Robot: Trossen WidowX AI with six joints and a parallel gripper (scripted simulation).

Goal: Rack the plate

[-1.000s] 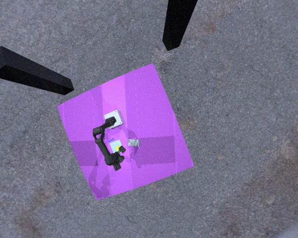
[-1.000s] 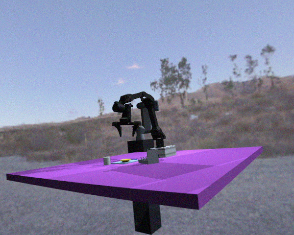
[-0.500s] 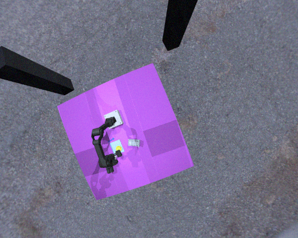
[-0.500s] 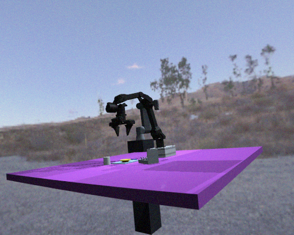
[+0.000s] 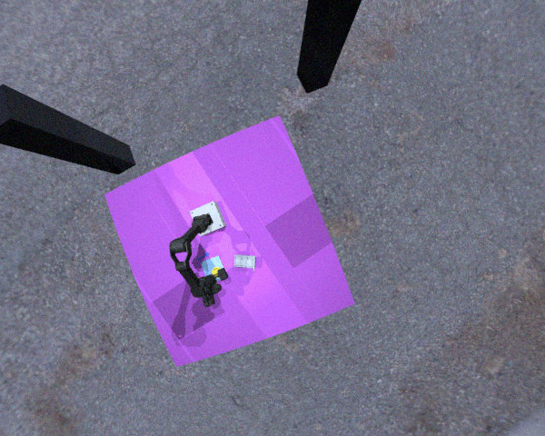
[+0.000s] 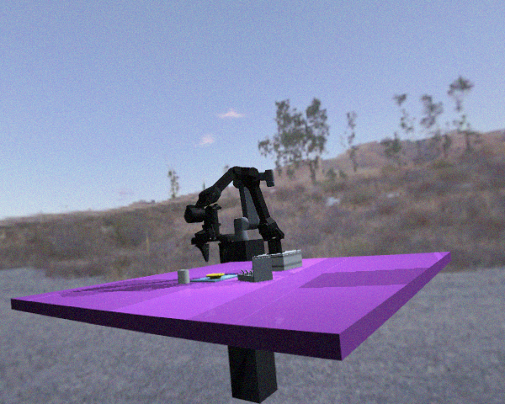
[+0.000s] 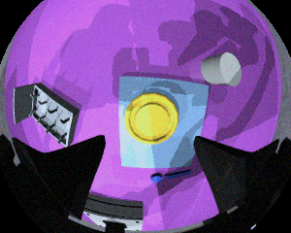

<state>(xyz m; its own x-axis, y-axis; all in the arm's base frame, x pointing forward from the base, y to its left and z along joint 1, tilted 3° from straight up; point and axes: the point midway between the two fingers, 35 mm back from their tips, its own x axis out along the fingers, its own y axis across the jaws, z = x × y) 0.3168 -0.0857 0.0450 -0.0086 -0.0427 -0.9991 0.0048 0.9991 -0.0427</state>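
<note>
Now: the yellow plate 60 mm below my gripper tip. From my gripper tip the other things lie so: light-blue mat 70 mm below, 20 mm to the right, 20 mm behind; grey dish rack 180 mm to the left, 50 mm below, 10 mm ahead.
</note>
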